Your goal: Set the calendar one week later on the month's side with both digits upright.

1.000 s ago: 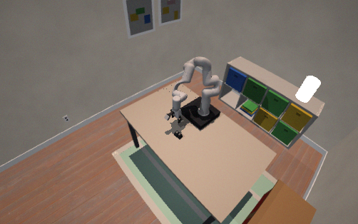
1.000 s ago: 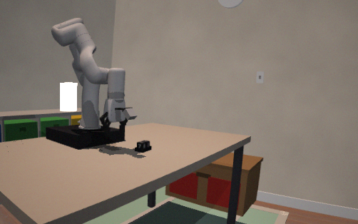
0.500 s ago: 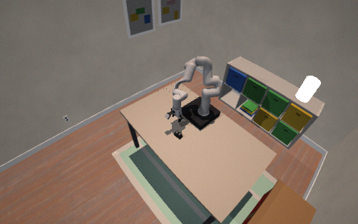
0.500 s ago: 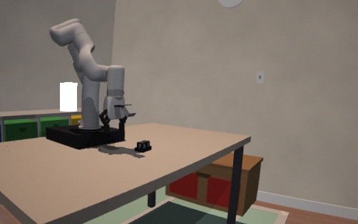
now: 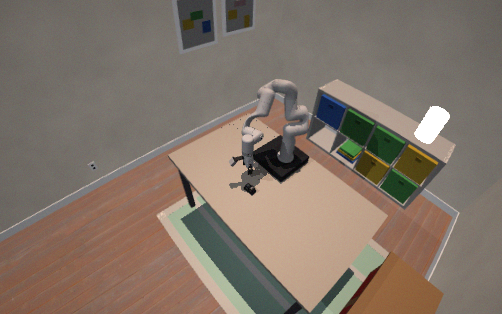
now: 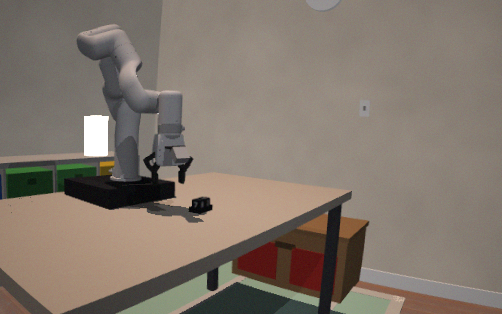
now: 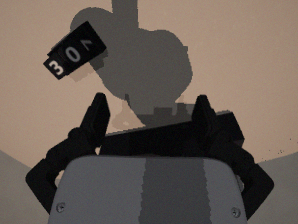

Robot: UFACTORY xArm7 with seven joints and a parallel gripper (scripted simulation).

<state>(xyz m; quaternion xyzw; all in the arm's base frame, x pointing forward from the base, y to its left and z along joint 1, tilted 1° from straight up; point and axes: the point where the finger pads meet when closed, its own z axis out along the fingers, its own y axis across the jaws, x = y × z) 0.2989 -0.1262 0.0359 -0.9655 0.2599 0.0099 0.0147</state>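
Now: hand 80 mm above the dark cube, 70 mm to the right of it and 70 mm short of it.
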